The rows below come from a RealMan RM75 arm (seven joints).
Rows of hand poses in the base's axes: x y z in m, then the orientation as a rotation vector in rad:
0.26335 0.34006 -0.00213 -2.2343 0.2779 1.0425
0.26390 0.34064 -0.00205 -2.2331 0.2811 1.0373
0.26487 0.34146 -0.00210 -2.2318 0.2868 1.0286
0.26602 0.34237 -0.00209 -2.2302 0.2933 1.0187
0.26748 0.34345 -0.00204 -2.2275 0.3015 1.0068
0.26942 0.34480 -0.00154 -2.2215 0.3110 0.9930
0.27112 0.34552 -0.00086 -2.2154 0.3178 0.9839
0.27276 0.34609 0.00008 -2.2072 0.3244 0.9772
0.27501 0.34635 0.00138 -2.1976 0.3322 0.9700
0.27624 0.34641 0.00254 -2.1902 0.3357 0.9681
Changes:
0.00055 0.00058 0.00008 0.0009 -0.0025 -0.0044
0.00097 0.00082 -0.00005 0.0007 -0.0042 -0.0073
0.00115 0.00091 0.00001 0.0009 -0.0048 -0.0083
0.00146 0.00108 0.00005 0.0015 -0.0055 -0.0105
0.00194 0.00135 0.00050 0.0041 -0.0057 -0.0133
0.00170 0.00072 0.00068 0.0043 -0.0032 -0.0099
0.00164 0.00057 0.00094 0.0058 -0.0012 -0.0096
0.00225 0.00026 0.00130 0.0066 -0.0009 -0.0111
0.00123 0.00006 0.00116 0.0054 0.0011 -0.0056

